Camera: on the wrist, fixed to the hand. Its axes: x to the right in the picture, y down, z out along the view.
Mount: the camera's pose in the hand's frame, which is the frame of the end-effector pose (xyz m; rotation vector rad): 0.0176 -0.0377 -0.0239 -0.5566 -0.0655 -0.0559
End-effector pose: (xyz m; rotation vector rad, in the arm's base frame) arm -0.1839 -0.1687 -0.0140 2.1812 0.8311 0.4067
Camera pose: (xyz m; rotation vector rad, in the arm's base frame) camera -0.1996 -0.1249 -0.0257 1.6432 0.6458 0.4709
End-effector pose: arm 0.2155 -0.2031 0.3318 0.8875 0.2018 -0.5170
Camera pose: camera 0.2124 -0.2101 0.2844 0.3231 0.2935 -0.5059
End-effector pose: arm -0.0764 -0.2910 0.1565 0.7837 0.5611 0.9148
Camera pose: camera -0.0666 -0.2816 0.1105 0.2914 0.2465 0.9303
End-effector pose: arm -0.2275 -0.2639 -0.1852 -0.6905 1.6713 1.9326
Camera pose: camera -0.2146 -0.2820 -0.2277 -0.8482 1.0560 2.3685
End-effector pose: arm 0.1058 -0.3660 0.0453 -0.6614 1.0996 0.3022
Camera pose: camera 0.1165 -0.4118 0.0356 -1.1645 0.9331 0.5875
